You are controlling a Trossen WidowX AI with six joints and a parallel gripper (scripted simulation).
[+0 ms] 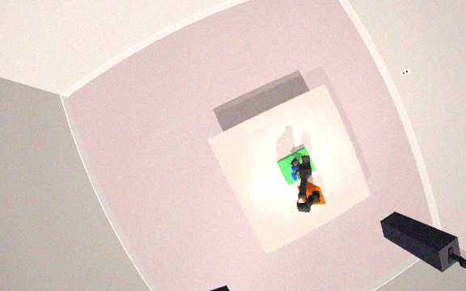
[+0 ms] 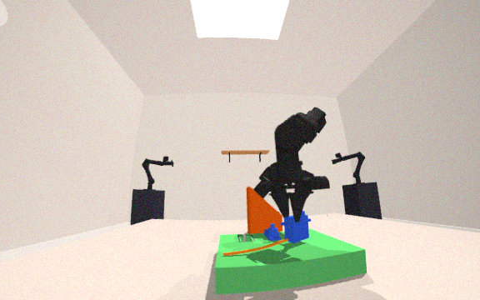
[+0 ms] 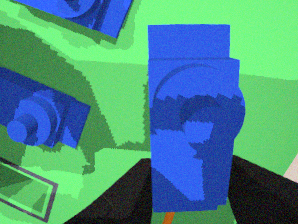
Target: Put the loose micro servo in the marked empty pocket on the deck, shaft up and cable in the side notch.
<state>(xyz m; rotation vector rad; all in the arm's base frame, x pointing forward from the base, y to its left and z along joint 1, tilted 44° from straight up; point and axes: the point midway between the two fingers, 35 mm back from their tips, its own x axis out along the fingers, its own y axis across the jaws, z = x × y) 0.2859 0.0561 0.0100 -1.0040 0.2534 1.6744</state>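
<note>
Right now my gripper tip is 80 mm above the green deck, 30 mm to the left of it and 20 mm short of it.
</note>
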